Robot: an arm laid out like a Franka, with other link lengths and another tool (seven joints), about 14 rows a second.
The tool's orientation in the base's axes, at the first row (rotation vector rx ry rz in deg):
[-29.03, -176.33, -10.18]
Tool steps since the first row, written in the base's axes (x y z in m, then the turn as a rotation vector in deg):
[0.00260, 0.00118, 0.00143, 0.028, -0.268, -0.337]
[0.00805, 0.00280, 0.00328, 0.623, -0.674, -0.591]
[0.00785, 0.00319, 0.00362, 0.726, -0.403, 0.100]
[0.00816, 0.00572, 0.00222, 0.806, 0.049, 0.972]
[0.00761, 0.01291, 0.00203, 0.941, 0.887, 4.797]
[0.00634, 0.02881, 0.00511, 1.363, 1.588, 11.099]
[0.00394, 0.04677, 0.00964, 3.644, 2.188, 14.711]
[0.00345, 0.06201, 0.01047, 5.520, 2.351, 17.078]
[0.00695, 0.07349, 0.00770, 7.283, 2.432, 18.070]
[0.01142, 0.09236, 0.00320, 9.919, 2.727, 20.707]
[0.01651, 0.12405, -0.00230, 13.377, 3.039, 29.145]
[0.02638, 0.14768, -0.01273, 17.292, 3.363, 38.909]
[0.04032, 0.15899, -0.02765, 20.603, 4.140, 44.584]
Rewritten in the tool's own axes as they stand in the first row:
[-0.00204, 0.00210, -0.00128, -0.124, -0.280, 0.304]
[-0.00662, 0.00557, -0.00293, -0.826, -0.499, 0.510]
[-0.00629, 0.00591, -0.00322, -0.812, -0.136, -0.145]
[-0.00583, 0.00824, -0.00154, -0.713, 0.411, -0.959]
[-0.00302, 0.01481, -0.00052, -0.437, 1.660, -4.662]
[0.00335, 0.02970, -0.00176, -0.388, 3.143, -10.841]
[0.01151, 0.04632, -0.00420, -2.229, 4.833, -14.358]
[0.01686, 0.06060, -0.00327, -3.869, 5.846, -16.688]
[0.01710, 0.07222, 0.00080, -5.478, 6.596, -17.663]
[0.01872, 0.09091, 0.00745, -7.787, 8.006, -20.245]
[0.02379, 0.12176, 0.01656, -10.661, 10.330, -28.588]
[0.02160, 0.14602, 0.02964, -13.917, 12.955, -38.245]
[0.01146, 0.15950, 0.04578, -16.603, 15.367, -43.790]

